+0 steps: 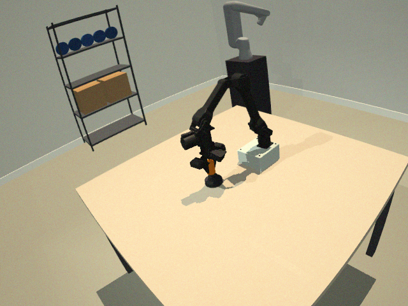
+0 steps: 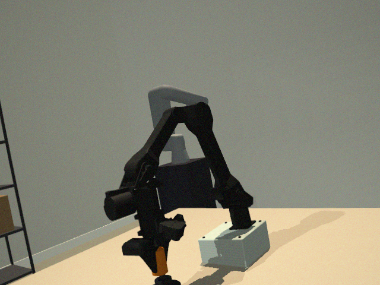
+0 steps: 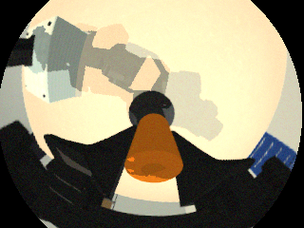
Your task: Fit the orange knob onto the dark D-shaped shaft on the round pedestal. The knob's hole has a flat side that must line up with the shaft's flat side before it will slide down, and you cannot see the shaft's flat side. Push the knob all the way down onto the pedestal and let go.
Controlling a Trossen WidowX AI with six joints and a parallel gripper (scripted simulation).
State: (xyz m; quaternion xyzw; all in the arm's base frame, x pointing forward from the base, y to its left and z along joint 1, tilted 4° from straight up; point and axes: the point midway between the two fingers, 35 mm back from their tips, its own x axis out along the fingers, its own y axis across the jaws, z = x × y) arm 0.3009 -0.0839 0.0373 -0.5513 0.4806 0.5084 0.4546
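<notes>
My gripper tip is 4 cm above the dark round pedestal. The rest, counted from my gripper tip: orange knob: 2 cm above.
</notes>
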